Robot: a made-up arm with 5 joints.
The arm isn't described. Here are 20 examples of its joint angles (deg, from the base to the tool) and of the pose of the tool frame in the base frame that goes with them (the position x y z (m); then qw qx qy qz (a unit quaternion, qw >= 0)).
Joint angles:
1: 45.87 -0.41 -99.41 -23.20 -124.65
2: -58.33 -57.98 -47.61 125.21 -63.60
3: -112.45 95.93 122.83 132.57 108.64
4: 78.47 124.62 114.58 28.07 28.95
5: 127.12 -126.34 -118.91 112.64 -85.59
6: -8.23 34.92 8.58 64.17 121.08
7: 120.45 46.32 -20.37 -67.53 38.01
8: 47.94 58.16 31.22 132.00 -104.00
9: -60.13 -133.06 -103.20 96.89 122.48
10: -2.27 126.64 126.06 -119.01 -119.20
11: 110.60 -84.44 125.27 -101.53 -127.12
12: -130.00 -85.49 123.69 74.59 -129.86
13: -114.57 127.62 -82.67 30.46 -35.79
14: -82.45 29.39 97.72 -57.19 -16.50
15: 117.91 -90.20 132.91 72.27 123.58
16: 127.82 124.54 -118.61 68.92 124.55
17: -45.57 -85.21 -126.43 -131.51 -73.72
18: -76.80 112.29 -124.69 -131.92 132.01
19: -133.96 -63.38 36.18 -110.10 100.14
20: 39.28 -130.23 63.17 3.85 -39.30
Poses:
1: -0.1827 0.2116 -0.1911 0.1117 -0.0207 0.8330 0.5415
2: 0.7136 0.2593 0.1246 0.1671 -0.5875 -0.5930 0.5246
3: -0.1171 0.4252 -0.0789 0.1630 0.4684 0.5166 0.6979
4: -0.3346 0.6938 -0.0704 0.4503 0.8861 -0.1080 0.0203
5: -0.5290 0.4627 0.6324 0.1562 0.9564 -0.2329 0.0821
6: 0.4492 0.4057 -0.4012 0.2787 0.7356 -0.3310 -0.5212
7: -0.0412 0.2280 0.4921 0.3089 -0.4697 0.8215 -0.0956
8: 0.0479 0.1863 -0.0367 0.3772 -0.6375 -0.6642 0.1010
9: 0.5205 0.0536 -0.4699 0.9767 0.0796 -0.1230 -0.1571
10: 0.1021 0.2226 -0.2072 0.4089 0.2857 -0.4096 -0.7638
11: -0.3469 0.2419 0.2732 0.4051 0.4873 -0.4372 -0.6382
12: 0.5016 0.4002 0.6260 0.3086 -0.0077 -0.9436 0.1197
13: 0.4891 0.0967 0.0055 0.3216 -0.0125 0.5489 0.7714
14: 0.6654 0.2796 0.0639 0.4709 0.0279 -0.3092 0.8258
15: -0.7075 0.5691 0.1342 0.4462 0.6591 0.4456 0.4098
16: -0.0679 0.0118 0.4563 0.6481 -0.0783 -0.7437 -0.1440
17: 0.3648 0.6005 -0.1867 0.4126 -0.2272 0.7319 -0.4924
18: 0.1000 0.6361 0.2156 0.1043 -0.5424 -0.6725 0.4926
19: -0.0331 0.0370 0.6021 0.8123 -0.2476 0.2049 -0.4867
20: -0.3471 0.3700 0.0435 0.2760 0.3128 0.7858 -0.4567
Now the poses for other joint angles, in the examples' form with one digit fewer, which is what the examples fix.
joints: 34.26 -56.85 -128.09 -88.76 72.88
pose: -0.351 0.731 -0.215 0.011 -0.983 -0.182 0.015
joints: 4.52 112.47 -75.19 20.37 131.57
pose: 0.087 0.091 -0.325 0.243 -0.470 0.694 0.488
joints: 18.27 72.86 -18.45 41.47 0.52
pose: 0.094 -0.011 -0.279 0.660 -0.156 -0.735 -0.021
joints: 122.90 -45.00 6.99 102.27 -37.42
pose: -0.735 0.086 0.265 0.808 0.133 0.526 0.228
